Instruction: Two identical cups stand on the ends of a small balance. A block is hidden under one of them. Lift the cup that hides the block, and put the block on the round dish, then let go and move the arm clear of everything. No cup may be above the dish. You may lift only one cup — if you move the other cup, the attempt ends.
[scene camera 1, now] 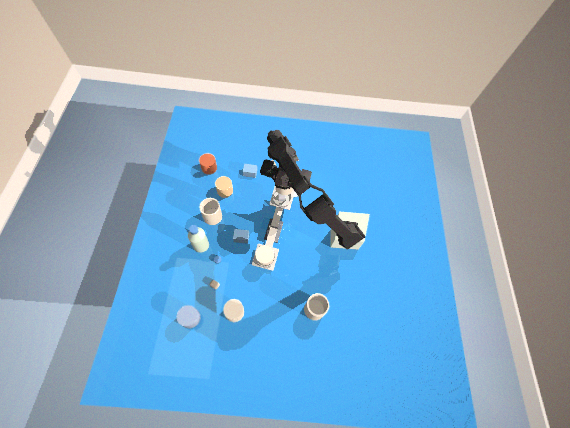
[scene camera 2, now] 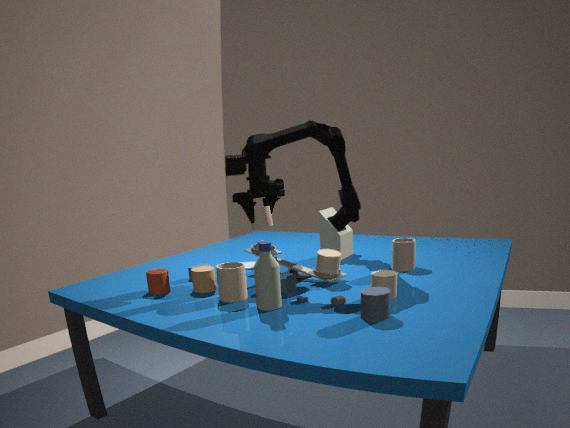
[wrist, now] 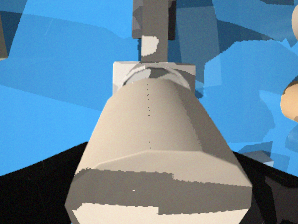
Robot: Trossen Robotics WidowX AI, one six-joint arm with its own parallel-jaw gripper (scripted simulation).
Scene:
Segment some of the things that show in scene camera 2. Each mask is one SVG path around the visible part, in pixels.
My gripper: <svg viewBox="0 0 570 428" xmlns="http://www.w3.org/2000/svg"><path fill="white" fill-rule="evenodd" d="M283 179L270 180L269 175L266 176L266 172L248 174L249 177L246 177L246 180L249 180L250 189L247 192L234 193L233 202L238 202L250 222L254 223L254 206L256 202L253 202L253 199L265 197L262 198L264 206L270 206L272 216L274 205L280 199L278 197L285 196Z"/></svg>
A bottle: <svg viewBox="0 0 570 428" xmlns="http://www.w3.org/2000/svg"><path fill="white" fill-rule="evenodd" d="M260 242L260 256L253 265L257 308L271 311L282 306L280 268L277 261L271 255L271 242Z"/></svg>

